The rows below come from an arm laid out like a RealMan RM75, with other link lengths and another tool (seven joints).
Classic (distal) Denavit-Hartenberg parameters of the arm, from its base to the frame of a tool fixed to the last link. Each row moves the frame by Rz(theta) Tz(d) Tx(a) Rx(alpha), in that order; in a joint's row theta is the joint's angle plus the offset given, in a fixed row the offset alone. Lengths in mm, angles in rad.
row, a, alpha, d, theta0
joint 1, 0.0, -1.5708, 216.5, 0.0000
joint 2, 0.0, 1.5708, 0.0, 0.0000
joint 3, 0.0, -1.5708, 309.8, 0.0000
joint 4, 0.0, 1.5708, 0.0, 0.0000
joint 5, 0.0, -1.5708, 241.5, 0.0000
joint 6, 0.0, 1.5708, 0.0, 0.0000
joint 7, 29.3, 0.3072, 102.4, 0.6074
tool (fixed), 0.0, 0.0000, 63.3, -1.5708
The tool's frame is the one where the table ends.
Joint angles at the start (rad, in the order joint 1, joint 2, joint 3, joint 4, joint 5, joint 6, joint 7): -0.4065 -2.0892 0.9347 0.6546 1.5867 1.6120 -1.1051
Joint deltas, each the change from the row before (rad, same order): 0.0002 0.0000 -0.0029 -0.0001 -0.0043 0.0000 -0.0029; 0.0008 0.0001 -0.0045 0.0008 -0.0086 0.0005 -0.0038; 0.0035 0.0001 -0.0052 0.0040 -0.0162 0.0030 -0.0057; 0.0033 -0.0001 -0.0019 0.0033 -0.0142 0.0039 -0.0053; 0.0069 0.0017 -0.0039 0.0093 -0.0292 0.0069 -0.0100; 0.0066 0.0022 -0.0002 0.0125 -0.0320 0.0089 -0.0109; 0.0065 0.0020 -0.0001 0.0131 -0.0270 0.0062 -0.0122; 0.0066 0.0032 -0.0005 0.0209 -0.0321 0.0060 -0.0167
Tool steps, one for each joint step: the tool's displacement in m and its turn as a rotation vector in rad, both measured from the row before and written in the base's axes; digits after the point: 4 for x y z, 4 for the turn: -0.0001 0.0005 0.0011 0.0031 -0.0055 0.0041; 0.0000 0.0008 0.0023 0.0067 -0.0095 0.0054; 0.0000 0.0006 0.0041 0.0113 -0.0164 0.0062; 0.0003 0.0000 0.0030 0.0068 -0.0144 0.0036; 0.0003 0.0003 0.0073 0.0173 -0.0259 0.0056; 0.0013 0.0001 0.0078 0.0165 -0.0262 -0.0002; 0.0010 0.0001 0.0071 0.0139 -0.0215 0.0011; 0.0020 0.0008 0.0096 0.0190 -0.0230 -0.0018
